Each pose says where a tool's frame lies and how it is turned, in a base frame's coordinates. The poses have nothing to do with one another.
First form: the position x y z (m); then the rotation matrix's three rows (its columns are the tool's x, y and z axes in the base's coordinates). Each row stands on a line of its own.
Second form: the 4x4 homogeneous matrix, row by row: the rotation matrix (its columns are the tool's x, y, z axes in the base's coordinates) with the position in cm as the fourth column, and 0 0 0 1 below. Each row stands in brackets. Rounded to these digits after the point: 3 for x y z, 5 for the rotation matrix.
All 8 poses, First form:
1:
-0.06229 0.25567 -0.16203
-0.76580 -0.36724 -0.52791
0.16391 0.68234 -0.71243
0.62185 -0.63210 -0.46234
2:
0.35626 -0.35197 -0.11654
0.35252 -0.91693 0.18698
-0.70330 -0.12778 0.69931
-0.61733 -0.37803 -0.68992
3:
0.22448 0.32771 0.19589
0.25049 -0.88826 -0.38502
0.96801 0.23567 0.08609
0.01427 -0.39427 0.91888
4:
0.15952 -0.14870 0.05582
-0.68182 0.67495 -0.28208
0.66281 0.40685 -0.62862
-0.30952 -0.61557 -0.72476
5:
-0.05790 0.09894 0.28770
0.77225 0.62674 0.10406
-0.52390 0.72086 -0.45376
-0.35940 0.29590 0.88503
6:
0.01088 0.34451 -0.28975
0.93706 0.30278 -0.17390
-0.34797 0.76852 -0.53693
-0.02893 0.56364 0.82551
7:
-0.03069 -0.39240 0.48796
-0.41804 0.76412 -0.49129
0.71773 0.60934 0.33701
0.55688 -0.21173 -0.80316
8:
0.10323 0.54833 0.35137
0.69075 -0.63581 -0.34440
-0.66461 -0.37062 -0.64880
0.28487 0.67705 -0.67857
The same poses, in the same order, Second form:
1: [[-0.76580 -0.36724 -0.52791 -6.229], [0.16391 0.68234 -0.71243 25.567], [0.62185 -0.63210 -0.46234 -16.203], [0 0 0 1]]
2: [[0.35252 -0.91693 0.18698 35.626], [-0.70330 -0.12778 0.69931 -35.197], [-0.61733 -0.37803 -0.68992 -11.654], [0 0 0 1]]
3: [[0.25049 -0.88826 -0.38502 22.448], [0.96801 0.23567 0.08609 32.771], [0.01427 -0.39427 0.91888 19.589], [0 0 0 1]]
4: [[-0.68182 0.67495 -0.28208 15.952], [0.66281 0.40685 -0.62862 -14.870], [-0.30952 -0.61557 -0.72476 5.582], [0 0 0 1]]
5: [[0.77225 0.62674 0.10406 -5.790], [-0.52390 0.72086 -0.45376 9.894], [-0.35940 0.29590 0.88503 28.770], [0 0 0 1]]
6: [[0.93706 0.30278 -0.17390 1.088], [-0.34797 0.76852 -0.53693 34.451], [-0.02893 0.56364 0.82551 -28.975], [0 0 0 1]]
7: [[-0.41804 0.76412 -0.49129 -3.069], [0.71773 0.60934 0.33701 -39.240], [0.55688 -0.21173 -0.80316 48.796], [0 0 0 1]]
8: [[0.69075 -0.63581 -0.34440 10.323], [-0.66461 -0.37062 -0.64880 54.833], [0.28487 0.67705 -0.67857 35.137], [0 0 0 1]]
